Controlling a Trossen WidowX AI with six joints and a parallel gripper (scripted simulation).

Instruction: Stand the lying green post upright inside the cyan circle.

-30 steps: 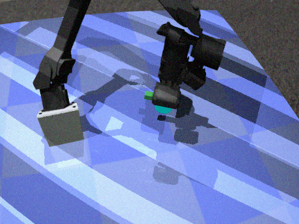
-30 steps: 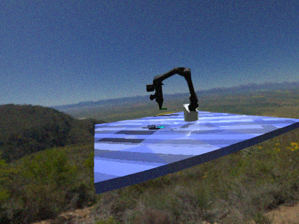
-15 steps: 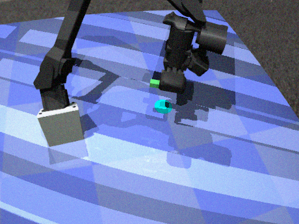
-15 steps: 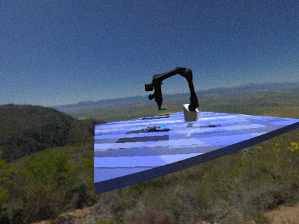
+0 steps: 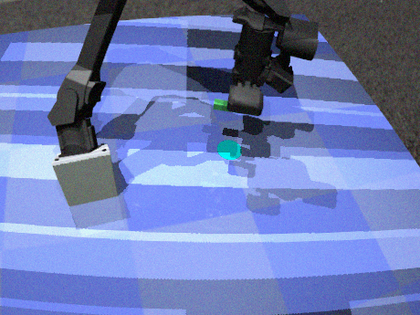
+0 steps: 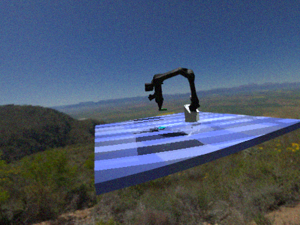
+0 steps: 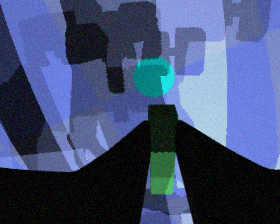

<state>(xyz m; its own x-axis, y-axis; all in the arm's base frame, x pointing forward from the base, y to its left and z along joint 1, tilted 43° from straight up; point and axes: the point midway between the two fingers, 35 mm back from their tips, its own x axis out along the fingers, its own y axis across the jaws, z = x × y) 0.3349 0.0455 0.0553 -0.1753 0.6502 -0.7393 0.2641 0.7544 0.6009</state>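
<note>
Now: gripper tip 14 cm above the cyan circle. From my gripper tip the other things lie so: green post: 2 cm behind, 1 cm to the left.
</note>
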